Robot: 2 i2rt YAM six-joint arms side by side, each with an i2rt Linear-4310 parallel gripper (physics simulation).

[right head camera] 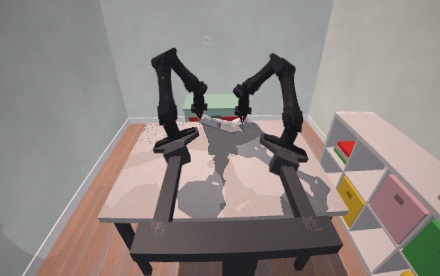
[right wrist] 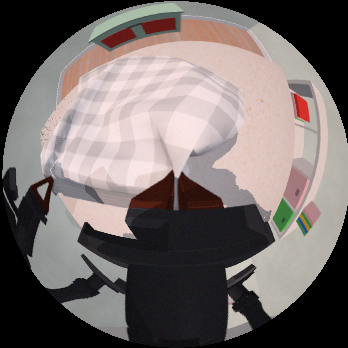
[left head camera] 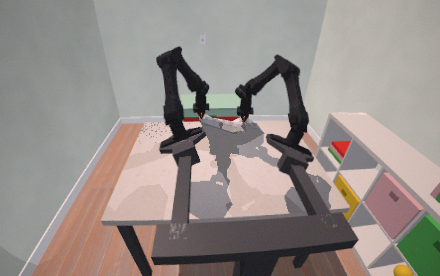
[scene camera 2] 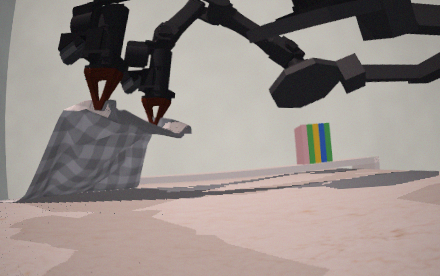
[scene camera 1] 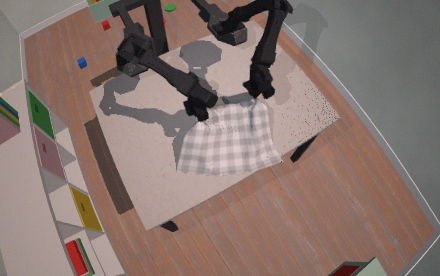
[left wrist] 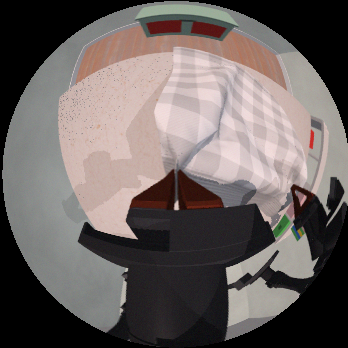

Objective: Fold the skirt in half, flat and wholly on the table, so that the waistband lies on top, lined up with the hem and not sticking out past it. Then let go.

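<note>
The grey-and-white checked skirt hangs slanting from both grippers. Its ribbed waistband edge is raised off the table, and its wide hem end reaches down to the tabletop near the table edge in scene camera 1. My left gripper is shut on one waistband corner. My right gripper is shut on the other corner, slightly lower in scene camera 2. The cloth sags and creases between them; its underside is partly hidden.
The pale table carries both arms' shadows. The skirt's hem lies close to the table edge at the bottom in scene camera 1. A white shelf unit stands at the right in the left head camera. A green cabinet stands beyond the table.
</note>
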